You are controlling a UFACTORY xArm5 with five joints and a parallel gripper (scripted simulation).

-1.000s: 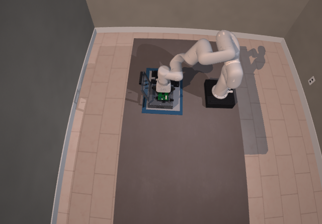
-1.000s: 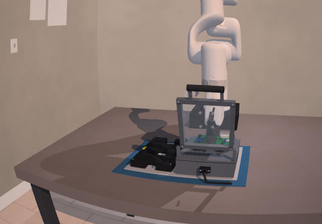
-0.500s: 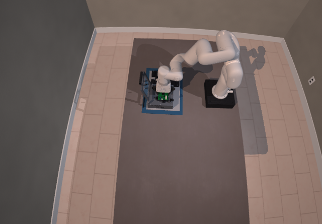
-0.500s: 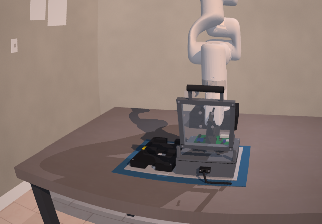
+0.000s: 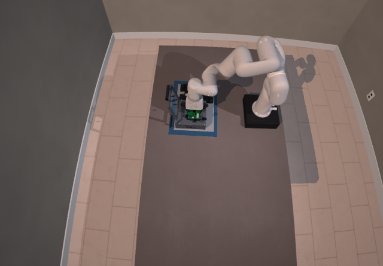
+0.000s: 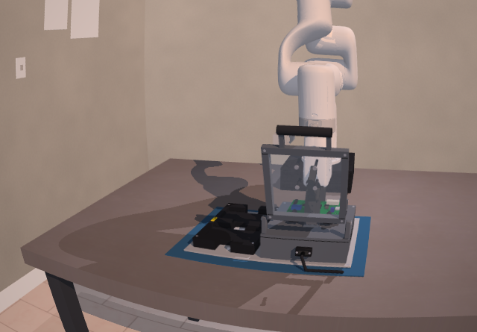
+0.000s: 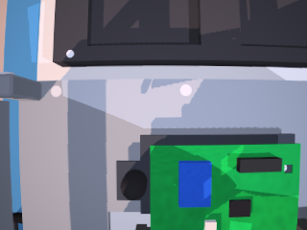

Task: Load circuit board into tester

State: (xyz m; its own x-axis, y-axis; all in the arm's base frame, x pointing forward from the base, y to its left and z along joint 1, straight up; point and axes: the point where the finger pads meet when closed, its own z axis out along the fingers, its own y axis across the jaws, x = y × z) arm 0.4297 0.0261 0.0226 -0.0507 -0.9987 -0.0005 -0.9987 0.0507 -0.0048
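Right now my hand is right at the green circuit board. The rest, counted from my hand: clear lid 120 mm ahead, 100 mm above, 10 mm to the right; nest 10 mm to the left, 10 mm below, 10 mm ahead.
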